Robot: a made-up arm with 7 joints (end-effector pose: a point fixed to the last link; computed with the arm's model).
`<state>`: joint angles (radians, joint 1 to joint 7).
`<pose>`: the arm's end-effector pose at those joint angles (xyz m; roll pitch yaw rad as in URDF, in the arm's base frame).
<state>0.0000 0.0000 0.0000 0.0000 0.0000 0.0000 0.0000</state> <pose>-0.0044 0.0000 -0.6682 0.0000 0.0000 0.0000</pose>
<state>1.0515 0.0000 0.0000 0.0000 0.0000 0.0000 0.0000</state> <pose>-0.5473 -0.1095 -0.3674 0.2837 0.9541 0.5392</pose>
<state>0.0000 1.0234 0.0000 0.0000 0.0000 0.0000 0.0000</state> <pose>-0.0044 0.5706 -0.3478 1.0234 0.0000 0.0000</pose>
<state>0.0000 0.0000 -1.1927 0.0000 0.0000 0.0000 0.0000</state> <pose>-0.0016 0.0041 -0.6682 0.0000 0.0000 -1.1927</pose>
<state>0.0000 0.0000 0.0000 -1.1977 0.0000 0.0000 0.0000</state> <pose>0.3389 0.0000 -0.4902 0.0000 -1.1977 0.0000</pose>
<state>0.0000 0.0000 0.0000 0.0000 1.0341 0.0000 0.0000</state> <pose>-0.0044 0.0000 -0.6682 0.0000 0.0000 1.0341</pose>
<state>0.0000 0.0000 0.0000 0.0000 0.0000 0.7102 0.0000</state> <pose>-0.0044 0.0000 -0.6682 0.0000 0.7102 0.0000</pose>
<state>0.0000 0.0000 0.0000 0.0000 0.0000 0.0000 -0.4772</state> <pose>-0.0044 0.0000 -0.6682 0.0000 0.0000 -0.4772</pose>
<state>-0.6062 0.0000 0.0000 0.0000 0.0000 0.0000 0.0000</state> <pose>0.3541 -0.0374 -0.5654 0.0679 -0.5650 -0.2328</pose>
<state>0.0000 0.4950 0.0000 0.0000 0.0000 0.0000 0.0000</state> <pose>-0.0044 0.3174 -0.5880 0.4950 0.0000 0.0000</pose>
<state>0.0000 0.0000 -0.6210 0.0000 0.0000 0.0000 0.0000</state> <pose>-0.0036 0.0026 -0.6682 0.0000 0.0000 -0.6210</pose>
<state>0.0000 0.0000 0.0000 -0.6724 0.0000 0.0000 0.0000</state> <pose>0.2167 0.0000 -0.6197 0.0000 -0.6724 0.0000</pose>
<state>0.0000 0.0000 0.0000 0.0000 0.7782 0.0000 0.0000</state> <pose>-0.0044 0.0000 -0.6682 0.0000 0.0000 0.7782</pose>
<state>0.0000 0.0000 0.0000 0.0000 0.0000 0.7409 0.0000</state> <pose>-0.0044 0.0000 -0.6682 0.0000 0.7409 0.0000</pose>
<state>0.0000 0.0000 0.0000 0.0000 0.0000 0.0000 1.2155</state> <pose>-0.0044 0.0000 -0.6682 0.0000 0.0000 1.2155</pose>
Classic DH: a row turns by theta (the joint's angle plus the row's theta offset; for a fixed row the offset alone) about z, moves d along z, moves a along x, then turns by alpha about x. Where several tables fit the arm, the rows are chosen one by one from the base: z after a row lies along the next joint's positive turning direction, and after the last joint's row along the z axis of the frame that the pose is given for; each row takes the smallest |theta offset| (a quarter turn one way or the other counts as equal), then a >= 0, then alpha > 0; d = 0 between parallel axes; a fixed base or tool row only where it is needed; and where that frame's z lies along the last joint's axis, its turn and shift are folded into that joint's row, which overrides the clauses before.
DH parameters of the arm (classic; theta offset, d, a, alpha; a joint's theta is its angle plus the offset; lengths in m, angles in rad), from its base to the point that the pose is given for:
base (fixed): 0 0 0 -1.2217
joint 1: 1.5708 0 0 1.5708
joint 2: 1.2217 0 0 -1.5708
joint 3: -1.5708 -0.3277 0.0368 -1.5708
joint 4: 0 0 -0.0412 1.5708
joint 5: 0 -0.3405 0 -1.5708
joint 6: 0 0 0 1.5708
joint 7: 0 0 0 0

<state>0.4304 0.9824 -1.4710 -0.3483 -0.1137 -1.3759 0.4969</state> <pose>-0.2403 0.4703 -0.4149 -0.7330 -0.3662 -0.6674</pose>
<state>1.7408 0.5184 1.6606 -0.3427 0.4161 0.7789 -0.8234</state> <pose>-0.6231 0.1685 0.1860 1.3614 0.0462 1.6852</pose>
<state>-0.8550 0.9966 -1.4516 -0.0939 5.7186 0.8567 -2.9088</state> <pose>0.4183 0.4824 -0.2068 -2.2304 -0.7894 -3.0558</pose>
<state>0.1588 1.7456 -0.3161 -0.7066 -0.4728 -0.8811 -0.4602</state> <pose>0.1848 0.6272 0.0074 0.4458 0.6521 -2.2049</pose>
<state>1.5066 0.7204 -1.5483 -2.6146 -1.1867 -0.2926 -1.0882</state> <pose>-0.1382 -0.1899 -0.0844 1.6284 -0.5724 -2.4498</pose>
